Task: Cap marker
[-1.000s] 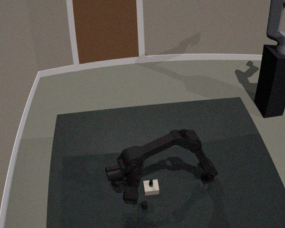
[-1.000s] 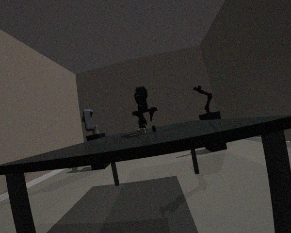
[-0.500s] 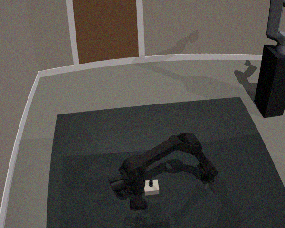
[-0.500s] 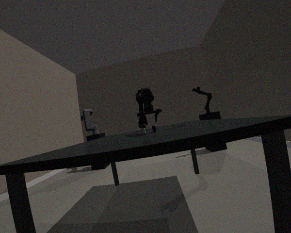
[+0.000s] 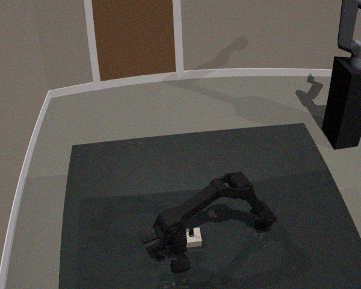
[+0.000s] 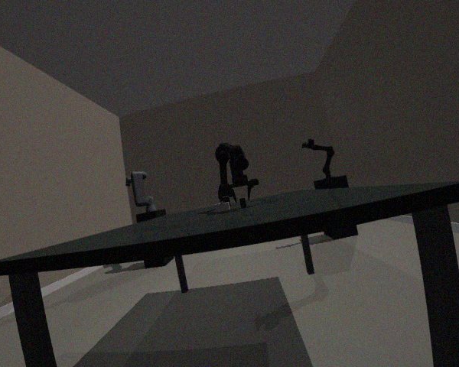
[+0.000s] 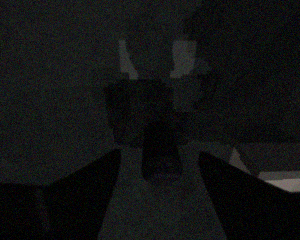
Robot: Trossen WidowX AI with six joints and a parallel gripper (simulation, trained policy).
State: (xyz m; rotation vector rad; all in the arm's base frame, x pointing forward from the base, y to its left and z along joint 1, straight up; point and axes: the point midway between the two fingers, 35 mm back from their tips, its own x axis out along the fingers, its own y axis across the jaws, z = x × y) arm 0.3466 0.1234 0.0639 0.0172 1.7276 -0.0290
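Now: gripper tip 1 cm above the dark cap. The rest, counted from my gripper tip: pale holder block (11 cm to the right, 4 cm behind, 1 cm below).
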